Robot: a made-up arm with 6 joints.
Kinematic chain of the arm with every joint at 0, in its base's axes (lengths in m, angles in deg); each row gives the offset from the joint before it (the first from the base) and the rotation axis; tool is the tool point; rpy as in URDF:
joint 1: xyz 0 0 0.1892 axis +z
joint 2: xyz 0 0 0 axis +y
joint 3: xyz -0.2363 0 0.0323 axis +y
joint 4: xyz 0.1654 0 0.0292 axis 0.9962 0 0.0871
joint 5: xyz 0 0 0 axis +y
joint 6: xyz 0.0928 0 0.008 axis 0.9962 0 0.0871
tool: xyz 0 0 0 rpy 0 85 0
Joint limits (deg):
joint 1: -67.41..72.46
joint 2: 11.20..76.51
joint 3: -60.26..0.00
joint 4: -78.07..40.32
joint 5: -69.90..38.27
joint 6: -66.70..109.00
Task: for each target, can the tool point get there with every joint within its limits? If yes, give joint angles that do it. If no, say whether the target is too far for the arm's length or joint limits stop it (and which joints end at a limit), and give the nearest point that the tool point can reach.
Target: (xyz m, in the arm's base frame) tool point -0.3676 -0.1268 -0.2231
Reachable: no: too far | nearest point -0.0313 -0.0556 0.1941 | short by 0.541 m
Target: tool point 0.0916 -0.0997 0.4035
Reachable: yes | joints -44.31 52.41 -53.87 -11.57 23.10 88.37
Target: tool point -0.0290 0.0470 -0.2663
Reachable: no: joint limits stop it (at a limit: joint 1, joint 2, joint 3) | nearest point 0.0058 0.0422 0.1796 | short by 0.447 m
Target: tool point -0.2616 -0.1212 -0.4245
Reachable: no: too far | nearest point -0.0177 -0.0500 0.1865 | short by 0.662 m
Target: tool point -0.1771 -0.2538 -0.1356
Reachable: no: joint limits stop it (at a limit: joint 1, joint 2, joint 3, joint 4) | nearest point -0.0209 -0.0727 0.1938 | short by 0.407 m
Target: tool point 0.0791 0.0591 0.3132
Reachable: yes | joints 19.02 45.52 -8.06 -28.44 -42.82 23.83
